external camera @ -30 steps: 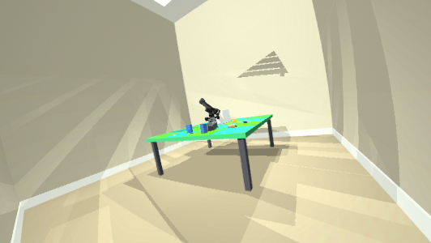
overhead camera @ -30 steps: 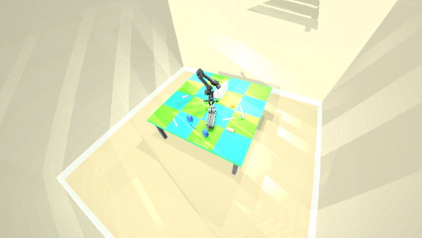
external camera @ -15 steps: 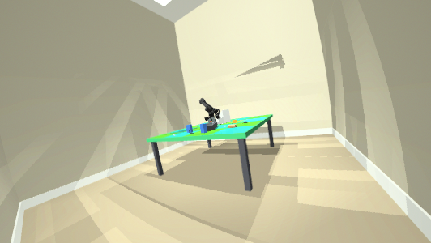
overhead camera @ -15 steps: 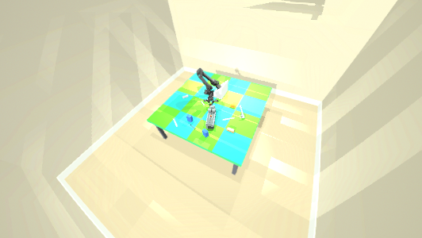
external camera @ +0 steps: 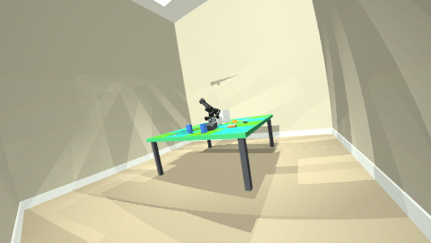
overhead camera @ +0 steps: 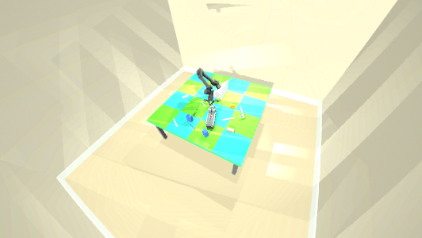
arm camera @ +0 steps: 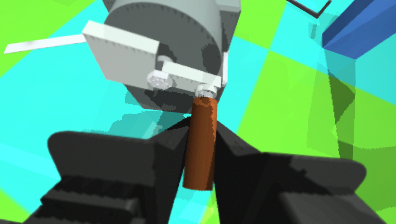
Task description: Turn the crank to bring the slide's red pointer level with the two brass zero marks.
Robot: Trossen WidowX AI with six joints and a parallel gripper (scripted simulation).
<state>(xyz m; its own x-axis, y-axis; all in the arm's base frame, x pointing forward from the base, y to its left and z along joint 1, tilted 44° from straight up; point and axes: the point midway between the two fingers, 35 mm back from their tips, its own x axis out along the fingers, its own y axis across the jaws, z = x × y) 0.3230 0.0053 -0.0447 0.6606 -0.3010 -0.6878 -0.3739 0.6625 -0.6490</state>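
The crank handle lies 20 mm behind my gripper tip, 20 mm above it and 10 mm to the right of it. The rest, counted from my gripper tip: red pointer 140 mm ahead, 90 mm to the left, 20 mm above; then orange piece 230 mm to the left, 180 mm behind, 40 mm below; then black L-shaped key 320 mm ahead, 80 mm to the right, 50 mm below.
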